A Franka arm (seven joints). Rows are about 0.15 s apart.
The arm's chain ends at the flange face. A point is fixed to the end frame.
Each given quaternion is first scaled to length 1.
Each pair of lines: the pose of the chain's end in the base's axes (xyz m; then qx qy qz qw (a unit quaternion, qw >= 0)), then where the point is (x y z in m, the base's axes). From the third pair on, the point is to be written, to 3 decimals.
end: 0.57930 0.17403 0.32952 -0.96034 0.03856 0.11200 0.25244
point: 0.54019 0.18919 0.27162
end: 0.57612 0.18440 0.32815 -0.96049 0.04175 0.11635 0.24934
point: 0.53647 0.19931 0.27056
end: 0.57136 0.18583 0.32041 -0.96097 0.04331 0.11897 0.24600
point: 0.531 0.200 0.263
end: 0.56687 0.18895 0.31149 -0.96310 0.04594 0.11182 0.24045
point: 0.528 0.203 0.253
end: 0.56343 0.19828 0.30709 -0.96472 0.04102 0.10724 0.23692
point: 0.525 0.212 0.248
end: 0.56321 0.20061 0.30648 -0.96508 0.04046 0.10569 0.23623
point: 0.525 0.214 0.248
